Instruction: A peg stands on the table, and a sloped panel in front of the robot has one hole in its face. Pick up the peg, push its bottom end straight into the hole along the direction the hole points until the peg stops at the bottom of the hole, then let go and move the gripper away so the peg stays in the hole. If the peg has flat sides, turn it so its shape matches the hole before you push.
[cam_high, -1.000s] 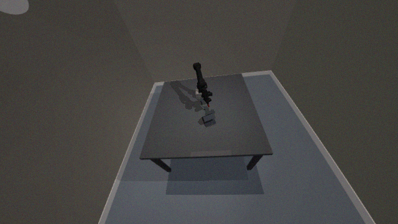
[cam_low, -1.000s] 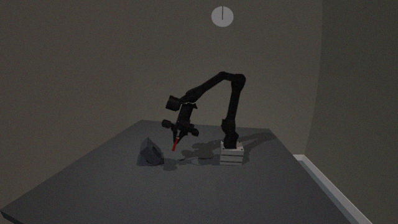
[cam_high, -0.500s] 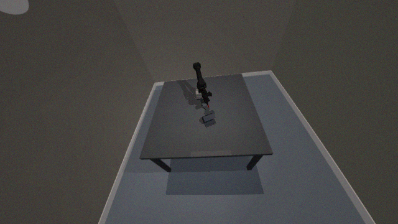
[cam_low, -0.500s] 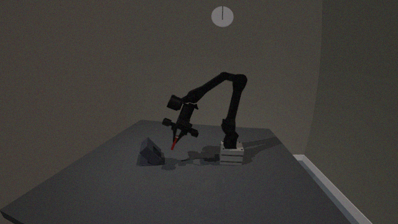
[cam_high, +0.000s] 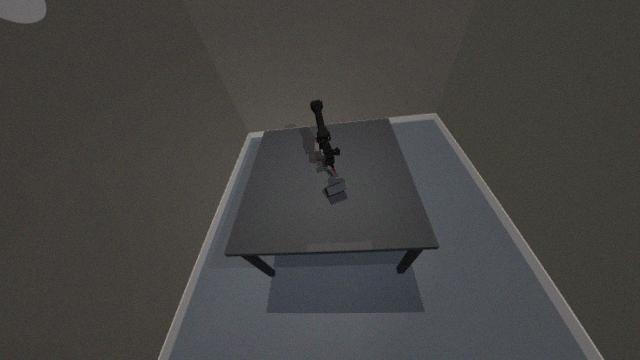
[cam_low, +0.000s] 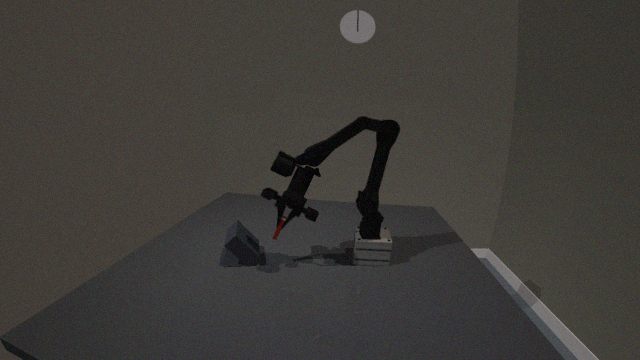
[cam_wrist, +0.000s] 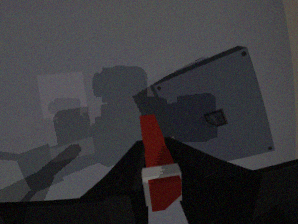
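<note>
The sloped panel lies 130 mm ahead of my gripper tip, 10 mm to the right of it and 70 mm below it. Also, from my gripper tip: red peg 10 mm behind, 20 mm above.
</note>
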